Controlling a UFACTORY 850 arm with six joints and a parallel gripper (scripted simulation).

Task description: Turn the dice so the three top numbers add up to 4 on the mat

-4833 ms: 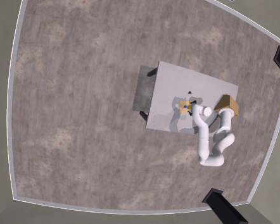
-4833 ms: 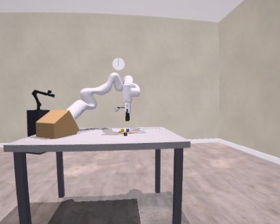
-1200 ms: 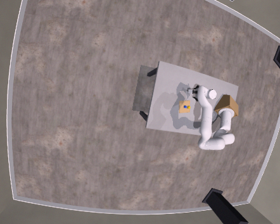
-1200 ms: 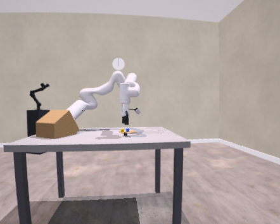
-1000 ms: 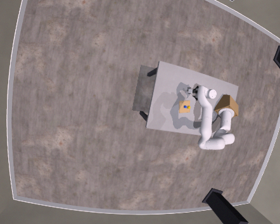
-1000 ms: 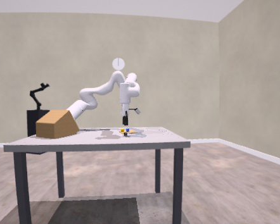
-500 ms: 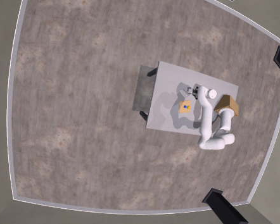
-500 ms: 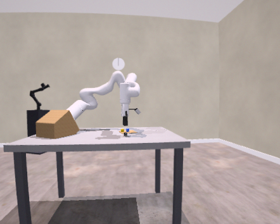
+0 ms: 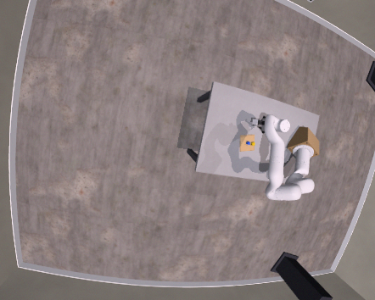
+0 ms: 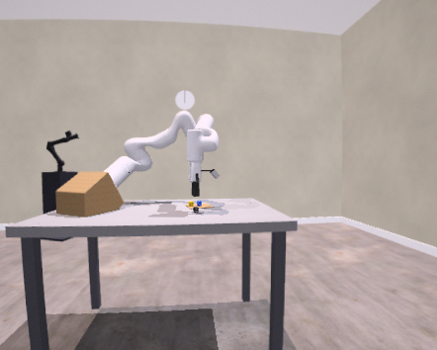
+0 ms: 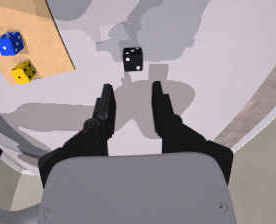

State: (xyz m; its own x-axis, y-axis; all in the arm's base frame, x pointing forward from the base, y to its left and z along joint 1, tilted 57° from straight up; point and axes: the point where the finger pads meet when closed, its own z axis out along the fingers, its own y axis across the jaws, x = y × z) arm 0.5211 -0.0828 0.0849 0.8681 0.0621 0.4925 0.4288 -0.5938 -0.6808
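The black die lies 90 mm below my hand. The rest, counted from my hand: yellow die: 150 mm to the left, 90 mm below, 70 mm behind; tan mat: 170 mm to the left, 100 mm below, 30 mm behind; blue die: 170 mm to the left, 90 mm below, 30 mm behind.
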